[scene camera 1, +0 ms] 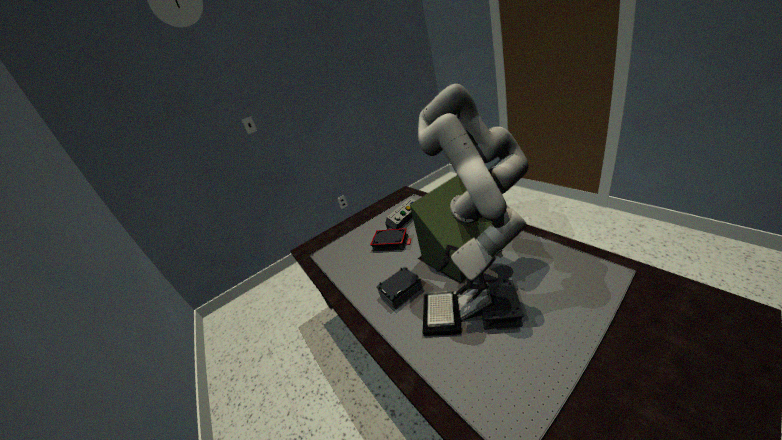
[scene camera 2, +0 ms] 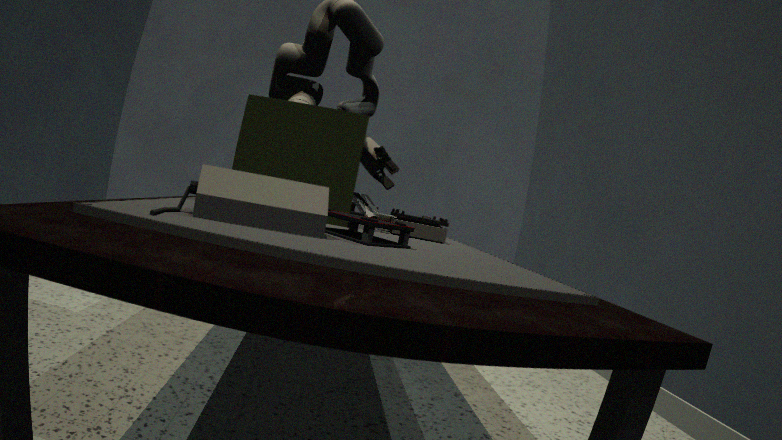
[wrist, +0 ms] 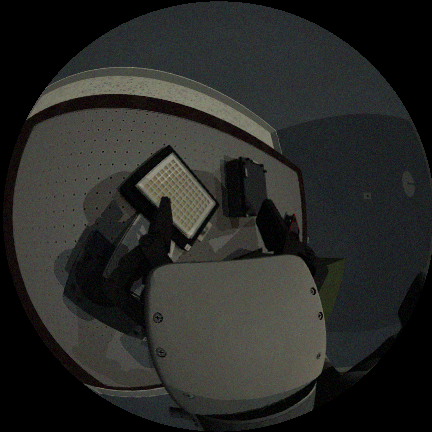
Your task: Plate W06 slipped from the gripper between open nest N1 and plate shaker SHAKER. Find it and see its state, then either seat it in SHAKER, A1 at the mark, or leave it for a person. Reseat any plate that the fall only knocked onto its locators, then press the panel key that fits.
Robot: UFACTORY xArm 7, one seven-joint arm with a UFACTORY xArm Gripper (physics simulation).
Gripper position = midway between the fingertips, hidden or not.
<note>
My gripper (scene camera 1: 447, 282) is open, holding nothing. Further things: a black box (scene camera 1: 396, 289).
My gripper also shows in scene camera 2 (scene camera 2: 393, 180) and in the wrist view (wrist: 217, 208). The black box shows as well in scene camera 2 (scene camera 2: 425, 228) and in the wrist view (wrist: 245, 177).
</note>
